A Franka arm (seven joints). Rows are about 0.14 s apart.
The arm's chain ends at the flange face. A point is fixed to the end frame.
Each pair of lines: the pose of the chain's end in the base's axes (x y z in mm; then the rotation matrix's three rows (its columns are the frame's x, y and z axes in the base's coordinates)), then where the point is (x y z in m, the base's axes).
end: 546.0 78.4 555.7; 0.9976 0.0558 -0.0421; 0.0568 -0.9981 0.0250; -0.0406 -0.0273 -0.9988
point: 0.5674 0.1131 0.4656
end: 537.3 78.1 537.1; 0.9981 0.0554 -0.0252; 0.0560 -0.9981 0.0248; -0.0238 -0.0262 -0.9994
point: 0.5603 0.1128 0.4473
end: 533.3 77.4 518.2; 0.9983 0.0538 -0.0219; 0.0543 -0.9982 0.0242; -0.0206 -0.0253 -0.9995
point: 0.5566 0.1120 0.4285
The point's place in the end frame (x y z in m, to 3 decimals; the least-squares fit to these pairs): 0.027 -0.031 0.090
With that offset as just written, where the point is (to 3 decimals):
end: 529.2 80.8 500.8; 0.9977 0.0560 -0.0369; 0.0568 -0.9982 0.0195; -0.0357 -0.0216 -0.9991
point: 0.551 0.115 0.411
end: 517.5 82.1 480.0; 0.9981 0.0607 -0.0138; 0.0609 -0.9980 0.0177; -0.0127 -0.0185 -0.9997
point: 0.541 0.116 0.390
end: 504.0 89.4 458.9; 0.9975 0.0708 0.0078; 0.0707 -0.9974 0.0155; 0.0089 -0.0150 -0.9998
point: 0.529 0.124 0.370
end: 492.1 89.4 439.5; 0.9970 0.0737 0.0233; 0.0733 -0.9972 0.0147; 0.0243 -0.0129 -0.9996
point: 0.519 0.124 0.351
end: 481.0 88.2 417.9; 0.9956 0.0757 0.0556; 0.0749 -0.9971 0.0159; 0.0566 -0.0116 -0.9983
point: 0.511 0.123 0.330
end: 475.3 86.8 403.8; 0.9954 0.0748 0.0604; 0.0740 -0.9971 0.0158; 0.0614 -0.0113 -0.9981
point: 0.505 0.121 0.316
